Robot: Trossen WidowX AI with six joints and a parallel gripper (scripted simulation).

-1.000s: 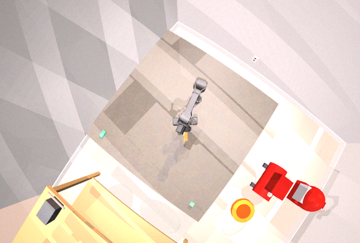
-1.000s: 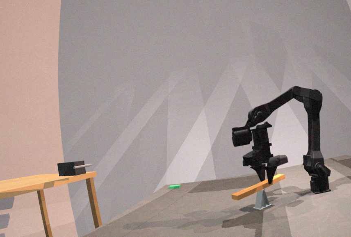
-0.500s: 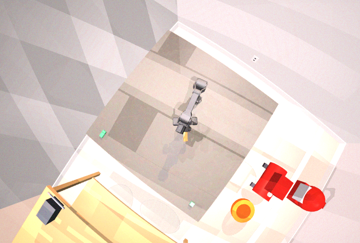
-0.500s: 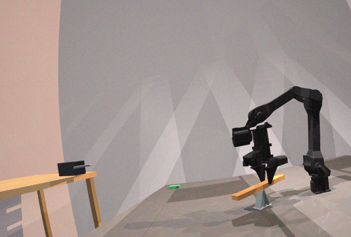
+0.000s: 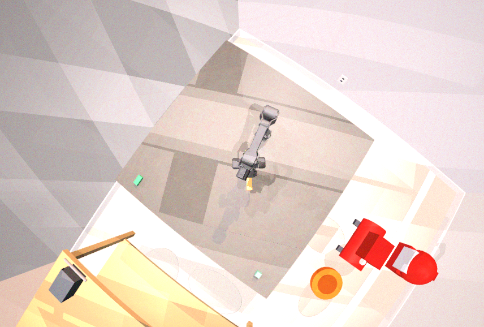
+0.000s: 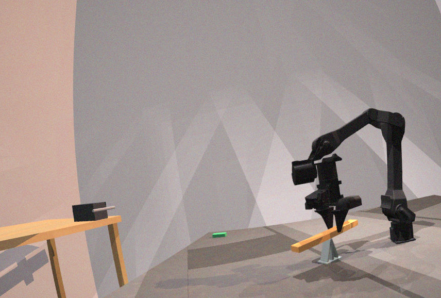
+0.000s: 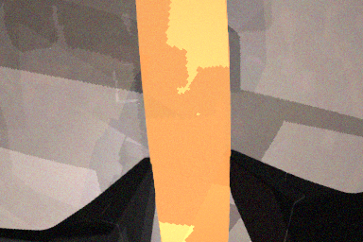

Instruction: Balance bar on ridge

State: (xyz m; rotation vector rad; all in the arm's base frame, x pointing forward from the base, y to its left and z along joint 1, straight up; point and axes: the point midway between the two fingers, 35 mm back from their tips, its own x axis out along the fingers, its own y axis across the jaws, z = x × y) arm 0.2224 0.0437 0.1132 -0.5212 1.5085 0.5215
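The orange bar lies 2 cm ahead of my gripper tip and 2 cm to the left of it.
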